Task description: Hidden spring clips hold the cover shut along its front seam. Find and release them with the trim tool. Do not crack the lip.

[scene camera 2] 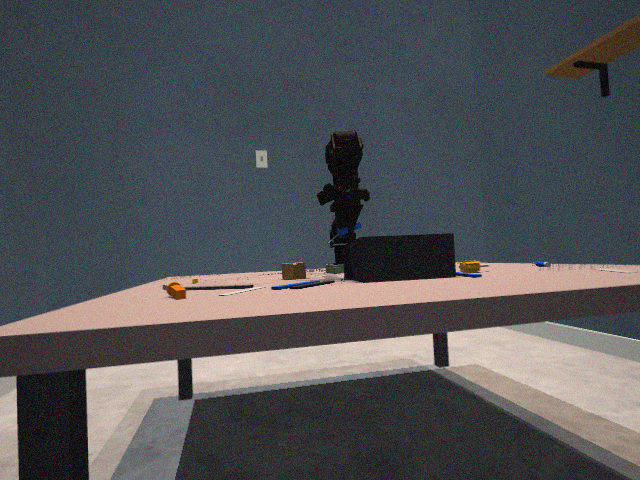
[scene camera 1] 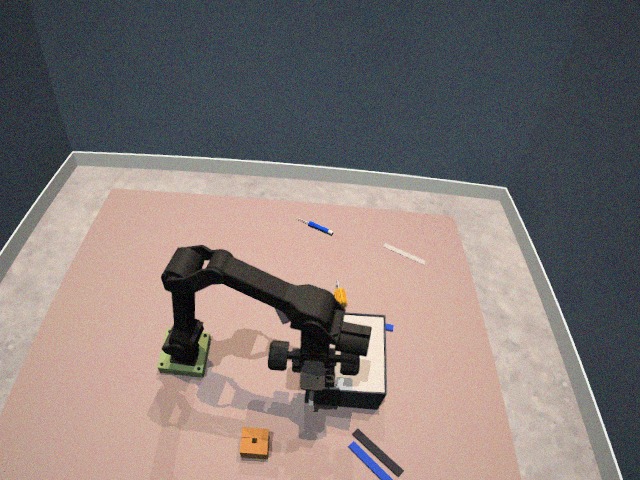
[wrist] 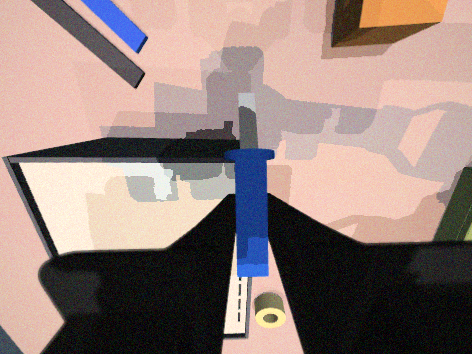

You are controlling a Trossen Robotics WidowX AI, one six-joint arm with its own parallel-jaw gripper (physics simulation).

Labels:
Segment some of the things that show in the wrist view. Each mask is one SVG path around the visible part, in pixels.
My gripper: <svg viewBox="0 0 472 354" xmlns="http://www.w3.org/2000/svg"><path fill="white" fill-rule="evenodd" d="M235 194L228 194L198 224L165 248L75 250L59 254L45 261L38 270L38 280L64 320L64 323L40 354L222 354L236 236ZM267 193L268 240L303 354L472 354L472 240L363 243L320 223L276 196Z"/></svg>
A blue trim tool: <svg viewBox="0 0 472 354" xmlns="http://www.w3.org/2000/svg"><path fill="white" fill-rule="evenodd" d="M238 93L240 149L224 152L226 161L235 161L237 277L269 276L267 160L275 159L275 151L258 148L254 93Z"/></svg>

